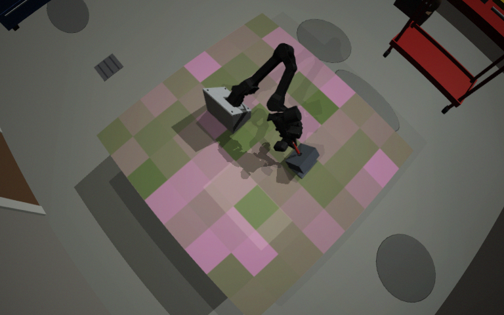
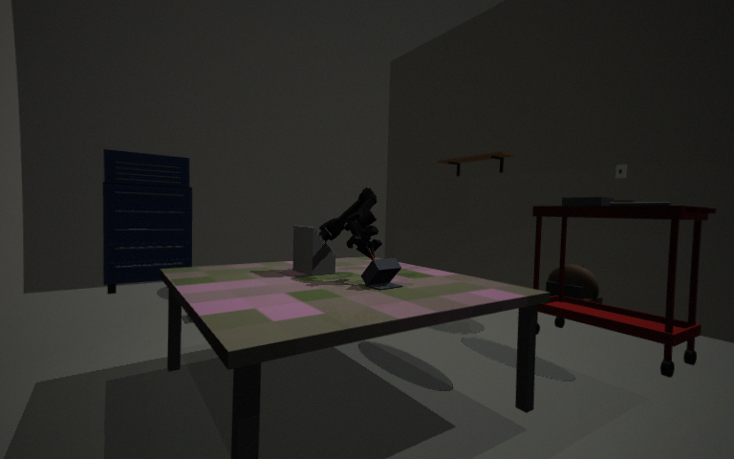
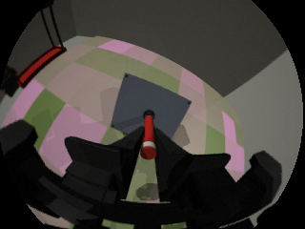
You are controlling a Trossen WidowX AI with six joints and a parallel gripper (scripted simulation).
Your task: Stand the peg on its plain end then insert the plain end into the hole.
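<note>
My gripper tip is now 10 mm past the red peg and 10 mm below it. The rest, counted from my gripper tip: dark sloped panel: 60 mm ahead, 50 mm below.
</note>
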